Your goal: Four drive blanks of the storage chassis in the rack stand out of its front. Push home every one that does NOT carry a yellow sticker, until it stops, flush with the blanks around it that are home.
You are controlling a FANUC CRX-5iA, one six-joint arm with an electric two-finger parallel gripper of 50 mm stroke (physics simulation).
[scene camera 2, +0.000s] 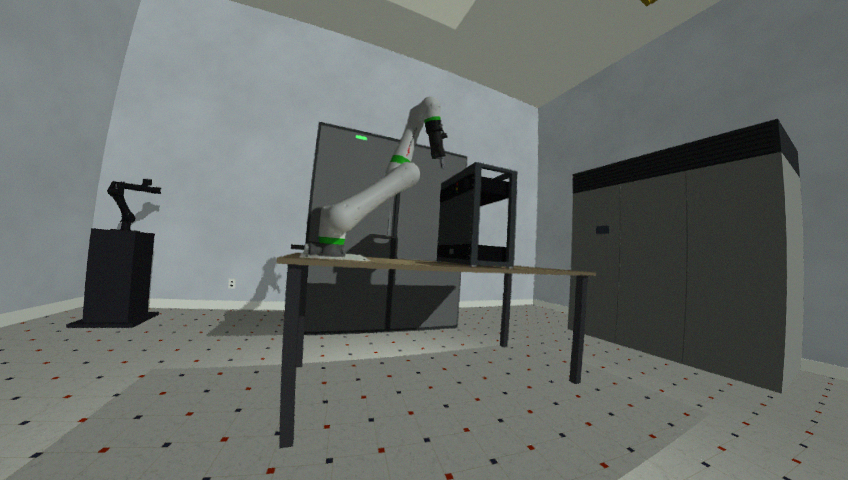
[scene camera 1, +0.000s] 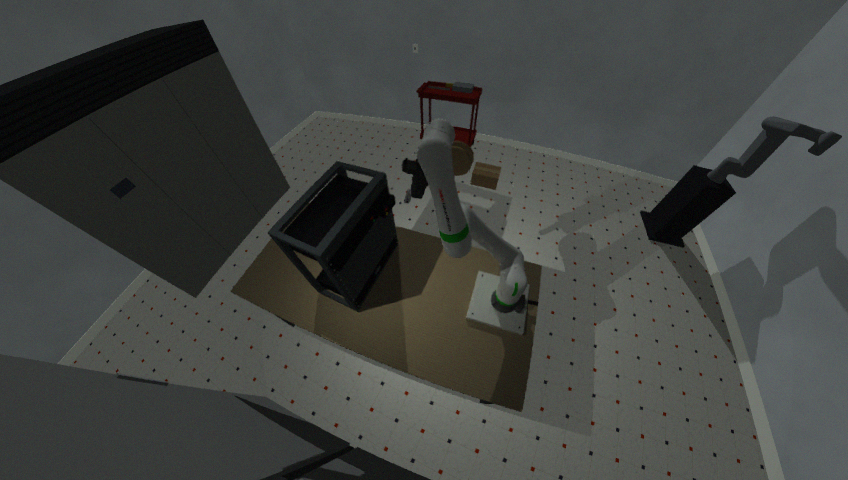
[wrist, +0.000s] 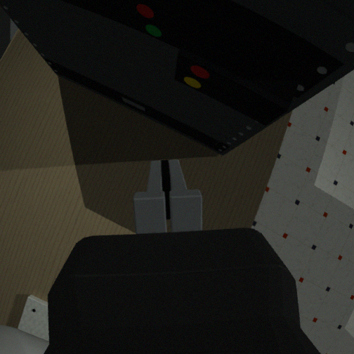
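Where they show: gripper, fingertip midpoint: [scene camera 2: 442, 168] [scene camera 1: 406, 201]; arm's base, origin of the base link: [scene camera 2: 330, 255] [scene camera 1: 503, 300].
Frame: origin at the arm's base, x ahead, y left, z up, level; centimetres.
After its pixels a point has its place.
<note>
My gripper [scene camera 1: 408, 196] @[y -9.7, x 56.6, z 54.0 cm] [scene camera 2: 442, 165] @[y -9.7, x 56.6, z 54.0 cm] [wrist: 165, 177] is shut with nothing between its fingers, apart from the rack and above the table, in front of the rack's front side. The black rack [scene camera 1: 295, 242] @[y 25.2, x 90.8, z 57.7 cm] [scene camera 2: 476, 220] @[y -22.1, x 72.9, z 24.3 cm] stands on the table. The dark storage chassis [scene camera 1: 381, 211] @[y -7.4, x 68.8, z 46.8 cm] [scene camera 2: 459, 187] @[y -12.6, x 66.7, z 43.9 cm] sits high in it. In the wrist view, a dark blank [wrist: 230, 95] stands out of the front and bears a red disc [wrist: 200, 72] and a yellow disc [wrist: 192, 82]. Another red disc [wrist: 145, 11] and a green disc [wrist: 153, 30] show farther left. The separate blank edges are too dark to tell.
The wooden table [scene camera 1: 440, 356] @[y 38.2, x 27.3, z -1.2 cm] [scene camera 2: 416, 265] @[y -33.6, x 32.7, z -1.4 cm] [wrist: 30, 130] carries the rack and the arm's white base plate [scene camera 1: 484, 288] @[y -5.1, x 11.9, z -0.3 cm]. A red cart [scene camera 1: 449, 95], a cardboard box [scene camera 1: 486, 174] and a large grey cabinet [scene camera 1: 154, 172] [scene camera 2: 654, 261] stand beyond the table. Another arm stands on a black pedestal [scene camera 1: 687, 205] [scene camera 2: 117, 276].
</note>
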